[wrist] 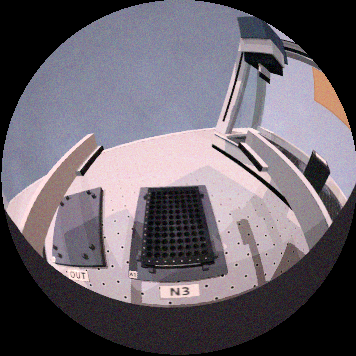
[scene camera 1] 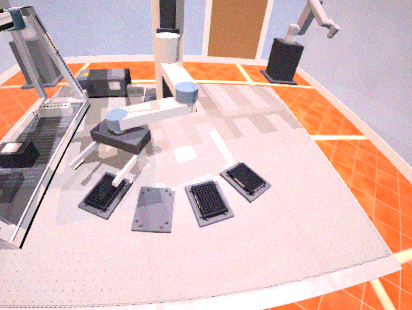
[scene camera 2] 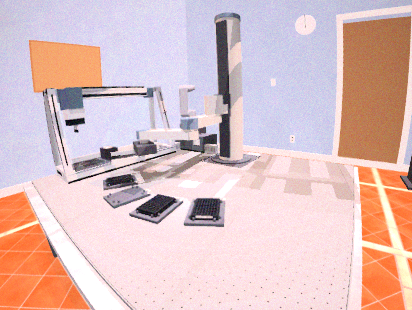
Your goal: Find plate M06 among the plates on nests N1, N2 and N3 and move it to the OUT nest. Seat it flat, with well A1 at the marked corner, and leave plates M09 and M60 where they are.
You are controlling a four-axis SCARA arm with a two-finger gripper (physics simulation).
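Places are measured from the arm's base along level axes (x up, y back, z right), in centimetres.
Pixels of known places: gripper, fingertip midpoint: (wrist: 169,133) (scene camera 1: 91,175) (scene camera 2: 111,158); arm's base, origin of the base link: (scene camera 2: 231,160).
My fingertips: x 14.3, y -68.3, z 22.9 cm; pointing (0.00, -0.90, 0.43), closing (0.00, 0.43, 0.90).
For each thing: its middle in the pictures, then the offset to it from my fingertips. "*": a spot on its surface instead.
- black well plate, body centre: (wrist: 174,221) (scene camera 1: 105,191) (scene camera 2: 119,179) dz -0.7, dx -11.1, dy +2.2 cm
- grey nest labelled N3, surface spot: (wrist: 218,260) * dz +1.4, dx -11.8, dy +9.9 cm
- OUT nest, body centre: (wrist: 73,222) (scene camera 1: 154,207) (scene camera 2: 126,194) dz -17.6, dx -11.9, dy -4.4 cm
- second black plate, body centre: (scene camera 1: 208,198) (scene camera 2: 156,204) dz -35.7, dx -11.1, dy -2.8 cm
- third black plate, body centre: (scene camera 2: 206,207) (scene camera 1: 246,177) dz -51.2, dx -11.1, dy +5.3 cm
- A1 tag, surface spot: (wrist: 133,274) * dz -8.7, dx -11.8, dy +6.8 cm
- black block, surface spot: (wrist: 317,170) (scene camera 2: 112,151) * dz +28.7, dx -3.3, dy +15.0 cm
- dark box, surface spot: (scene camera 1: 107,82) * dz +12.3, dx -3.4, dy +71.7 cm
A black well plate (scene camera 1: 103,192) (scene camera 2: 119,180) (wrist: 175,225) lies on the grey nest labelled N3 (wrist: 218,260). The OUT nest (scene camera 1: 154,212) (scene camera 2: 125,197) (wrist: 80,230) beside it holds no plate; small pegs stand near its corners. A second black plate (scene camera 1: 208,199) (scene camera 2: 157,204) and a third black plate (scene camera 1: 245,177) (scene camera 2: 206,208) lie on the two other nests, whose labels I cannot read. No plate number is readable. My gripper (scene camera 1: 96,174) (wrist: 169,133) is open and empty, its fingers wide apart above and behind the N3 nest. An A1 tag (wrist: 133,274) marks N3's near-left corner.
A framed gantry machine (scene camera 1: 55,52) (scene camera 2: 57,150) (wrist: 231,95) stands beside the nests, with a black block (scene camera 1: 18,154) (scene camera 2: 108,152) (wrist: 317,170) on its deck. The arm's column (scene camera 2: 235,100) stands behind. A dark box (scene camera 1: 107,82) is at the table's back.
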